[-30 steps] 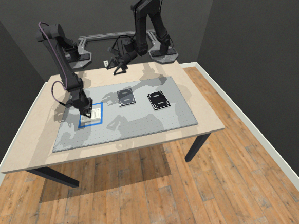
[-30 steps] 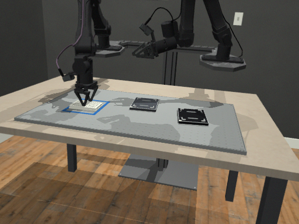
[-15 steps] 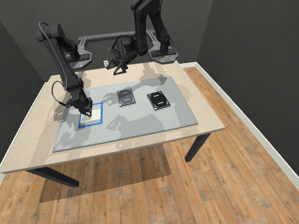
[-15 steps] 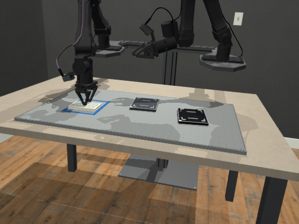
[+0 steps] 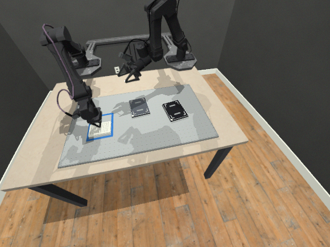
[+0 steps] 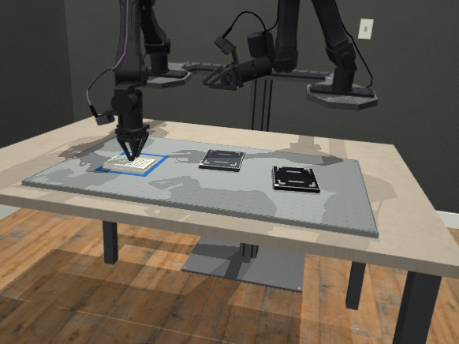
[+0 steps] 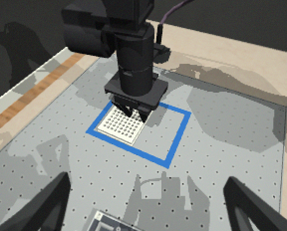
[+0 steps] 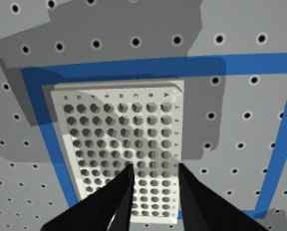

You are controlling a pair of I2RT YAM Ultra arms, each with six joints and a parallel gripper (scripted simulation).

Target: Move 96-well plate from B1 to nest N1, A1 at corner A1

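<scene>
My right gripper is now 2 cm short of the white 96-well plate and 1 cm above it. Also, from my right hand: black plate nest: 9 cm behind, 47 cm to the left, 2 cm below.
</scene>
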